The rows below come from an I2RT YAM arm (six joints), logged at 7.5 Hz.
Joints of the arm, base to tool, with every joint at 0 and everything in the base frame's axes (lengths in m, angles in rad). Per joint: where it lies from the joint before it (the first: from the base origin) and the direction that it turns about. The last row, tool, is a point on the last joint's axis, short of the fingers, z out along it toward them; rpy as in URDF.
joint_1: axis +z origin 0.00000 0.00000 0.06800
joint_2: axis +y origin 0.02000 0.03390 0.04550
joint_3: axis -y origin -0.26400 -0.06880 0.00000
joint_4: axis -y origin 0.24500 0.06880 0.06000
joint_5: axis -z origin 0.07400 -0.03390 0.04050
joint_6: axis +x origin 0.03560 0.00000 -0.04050
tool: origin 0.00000 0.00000 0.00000 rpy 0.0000 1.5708 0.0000
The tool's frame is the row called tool.
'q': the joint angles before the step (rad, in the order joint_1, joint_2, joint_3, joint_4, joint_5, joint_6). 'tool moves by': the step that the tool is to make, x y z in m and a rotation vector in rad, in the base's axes. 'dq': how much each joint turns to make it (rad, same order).
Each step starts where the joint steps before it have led.
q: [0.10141, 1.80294, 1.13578, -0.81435, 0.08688, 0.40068]
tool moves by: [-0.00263, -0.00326, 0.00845, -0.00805, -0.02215, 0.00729]
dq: [-0.00843, -0.03173, -0.00413, -0.00481, 0.00853, -0.01673]
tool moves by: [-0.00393, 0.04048, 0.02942, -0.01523, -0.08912, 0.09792]
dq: [0.13143, -0.06137, 0.04479, -0.02380, 0.03386, 0.02875]
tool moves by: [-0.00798, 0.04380, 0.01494, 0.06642, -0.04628, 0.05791]
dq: [0.13422, -0.01883, 0.03514, -0.00021, -0.03237, 0.08595]
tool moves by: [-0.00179, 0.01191, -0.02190, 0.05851, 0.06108, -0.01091]
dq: [0.02896, 0.04666, -0.03178, 0.03926, -0.06574, 0.05631]
